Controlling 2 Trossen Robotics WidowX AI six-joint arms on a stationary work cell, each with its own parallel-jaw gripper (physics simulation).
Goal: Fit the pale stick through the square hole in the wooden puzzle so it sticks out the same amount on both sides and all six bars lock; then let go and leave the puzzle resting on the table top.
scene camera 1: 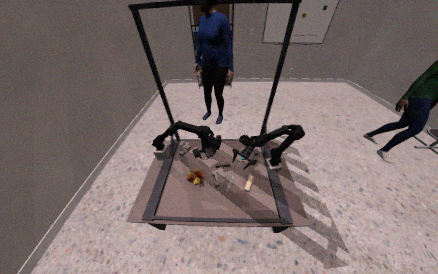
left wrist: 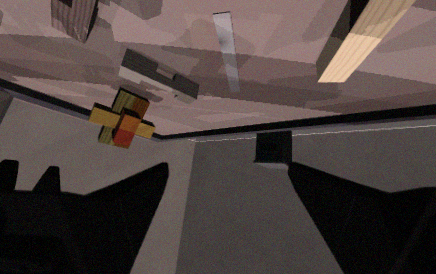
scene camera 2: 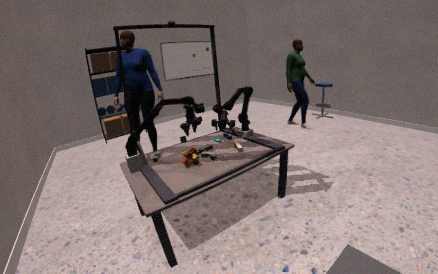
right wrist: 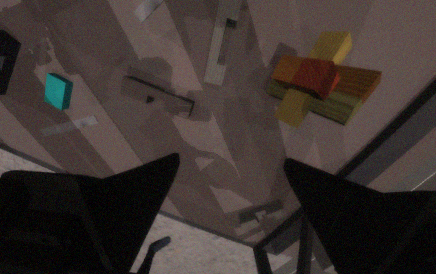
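Pixels of known places: left gripper, between the fingertips: point(scene camera 1: 237, 166) point(left wrist: 229, 168) point(scene camera 2: 223, 131); right gripper, between the fingertips: point(scene camera 1: 206, 156) point(left wrist: 37, 163) point(scene camera 2: 191, 134) point(right wrist: 231, 160); left arm's base, origin of its link: point(scene camera 1: 273, 162) point(scene camera 2: 245, 129); right arm's base, origin of its link: point(scene camera 1: 160, 147) point(scene camera 2: 132, 154).
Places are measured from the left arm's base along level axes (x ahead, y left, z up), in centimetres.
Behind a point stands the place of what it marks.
Observation:
The wooden puzzle point(scene camera 1: 195, 176) {x 64.1, y 3.5, z 3.1 cm} point(scene camera 2: 190, 157) point(left wrist: 122, 120) point(right wrist: 315, 77) {x 60.9, y 1.8, z 4.8 cm}, crossed red, orange, yellow and olive bars, rests on the table top point(scene camera 1: 225, 207) {x 45.3, y 25.2, z -6.8 cm} point(scene camera 2: 175, 177) {x 81.9, y 6.2, z -6.9 cm}. Its square hole cannot be made out. The pale stick point(scene camera 1: 248, 183) {x 25.1, y 12.1, z -3.6 cm} point(scene camera 2: 238, 146) {x 26.4, y 13.1, z -3.7 cm} point(left wrist: 365, 45) {x 24.1, y 12.0, z -3.7 cm} lies on the table apart from it, to its right in scene camera 1; it does not show in the right wrist view. My left gripper point(scene camera 1: 240, 163) {x 32.7, y 3.9, z 9.1 cm} point(scene camera 2: 223, 130) {x 32.7, y 3.9, z 9.1 cm} point(left wrist: 229, 168) {x 32.7, y 3.9, z 9.1 cm} is open and empty above the table, behind the stick. My right gripper point(scene camera 1: 205, 155) {x 54.1, y -8.0, z 11.1 cm} point(scene camera 2: 191, 132) {x 54.1, y -8.0, z 11.1 cm} point(right wrist: 231, 160) {x 54.1, y -8.0, z 11.1 cm} is open and empty above the table, behind the puzzle.
Grey notched bars point(scene camera 1: 215, 179) {x 48.8, y 4.9, z -3.5 cm} point(left wrist: 160, 75) {x 47.9, y 2.2, z -5.0 cm} point(right wrist: 220, 55) {x 49.5, y 1.3, z -3.7 cm} lie between puzzle and stick, with another dark notched bar point(scene camera 1: 223, 165) {x 41.1, y -7.2, z -4.1 cm} point(right wrist: 157, 95) {x 41.5, y -8.3, z -3.7 cm} behind. A translucent strip point(scene camera 1: 229, 184) {x 39.2, y 9.1, z -6.7 cm} point(left wrist: 227, 52) {x 37.6, y 6.8, z -6.7 cm} lies left of the stick in scene camera 1. A teal block point(scene camera 2: 217, 140) {x 22.6, y -14.0, z -5.5 cm} point(right wrist: 58, 91) {x 22.2, y -14.5, z -5.3 cm} lies farther back.

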